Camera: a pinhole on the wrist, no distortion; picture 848 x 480 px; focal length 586.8 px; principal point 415.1 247.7 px. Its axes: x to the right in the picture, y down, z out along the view. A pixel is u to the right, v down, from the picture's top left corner.
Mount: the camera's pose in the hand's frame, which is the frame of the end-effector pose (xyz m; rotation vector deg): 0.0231 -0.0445 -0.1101 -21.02 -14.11 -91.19
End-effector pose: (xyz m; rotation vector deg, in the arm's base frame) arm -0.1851 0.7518 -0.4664 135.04 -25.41 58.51
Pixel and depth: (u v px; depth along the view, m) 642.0 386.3 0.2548
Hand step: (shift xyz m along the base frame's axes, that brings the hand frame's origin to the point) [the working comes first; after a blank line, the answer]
In the camera's frame: 0.0985 0.0602 0.2548

0.1786 -0.0667 -0.0299
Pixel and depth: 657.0 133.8 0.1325
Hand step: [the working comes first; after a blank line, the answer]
In the camera's frame: 0.0546 -0.0257 0.1325

0.0456 0.0143 -0.0294
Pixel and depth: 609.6 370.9 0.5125
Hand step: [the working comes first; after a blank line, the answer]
In the camera's frame: 0.1699 0.1076 0.5125

0.3585 -0.2485 -0.1212
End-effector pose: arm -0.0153 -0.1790 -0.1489 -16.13 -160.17 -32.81
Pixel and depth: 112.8 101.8 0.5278
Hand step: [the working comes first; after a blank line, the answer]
In the camera's frame: -0.2719 -0.1312 0.5278

0.0896 0.4808 -0.1198
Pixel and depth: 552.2 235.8 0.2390
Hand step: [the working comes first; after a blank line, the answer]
In the camera's frame: 0.0558 -0.0048 0.2390

-0.0656 0.0535 -0.1077
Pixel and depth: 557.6 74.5 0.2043
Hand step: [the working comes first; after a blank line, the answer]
In the camera's frame: 0.0496 -0.0603 0.2043

-0.0050 0.0295 -0.0996
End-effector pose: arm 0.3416 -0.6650 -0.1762 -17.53 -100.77 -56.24
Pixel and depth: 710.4 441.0 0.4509
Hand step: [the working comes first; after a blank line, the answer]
In the camera's frame: 0.2269 0.1485 0.4509

-0.3964 0.1742 0.0902
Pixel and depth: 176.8 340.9 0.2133
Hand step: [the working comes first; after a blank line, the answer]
In the camera's frame: -0.0866 0.0339 0.2133

0.0041 0.0913 0.1150
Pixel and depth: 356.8 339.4 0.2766
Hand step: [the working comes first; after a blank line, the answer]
In the camera's frame: -0.0275 0.0432 0.2766

-0.0742 0.1275 0.1025
